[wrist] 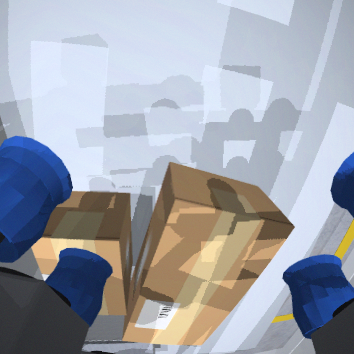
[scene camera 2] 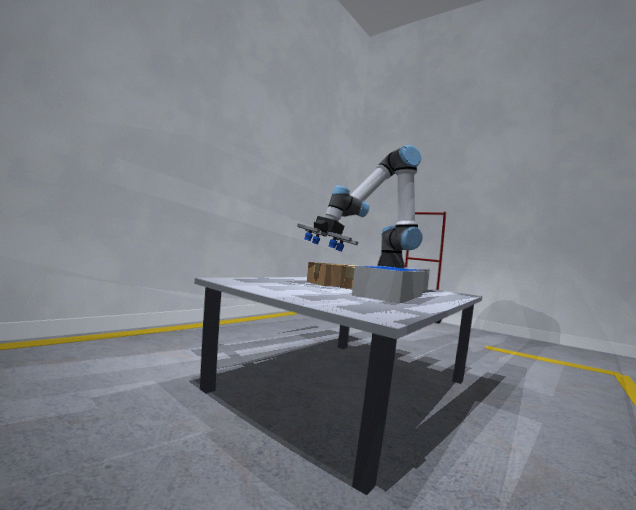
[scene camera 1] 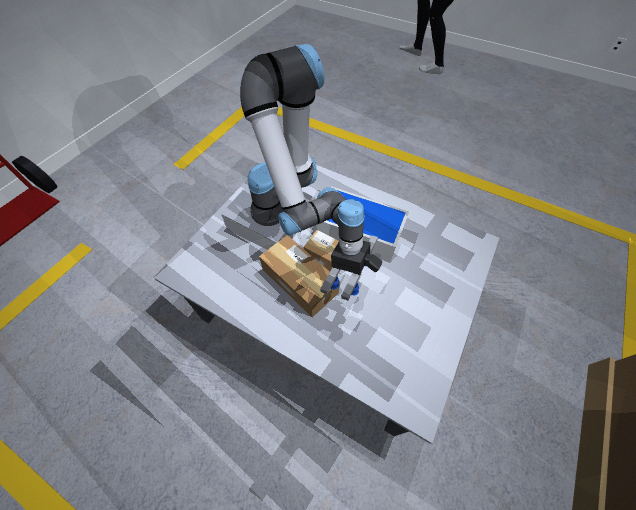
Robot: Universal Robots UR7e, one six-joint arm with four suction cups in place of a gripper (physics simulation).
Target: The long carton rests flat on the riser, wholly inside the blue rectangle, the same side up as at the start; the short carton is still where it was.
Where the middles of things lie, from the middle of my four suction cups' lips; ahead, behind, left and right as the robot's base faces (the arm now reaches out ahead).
Scene:
The grey riser (scene camera 2: 391,284) is 320 mm to the left of my suction cup, 140 mm below it and 80 mm behind it.

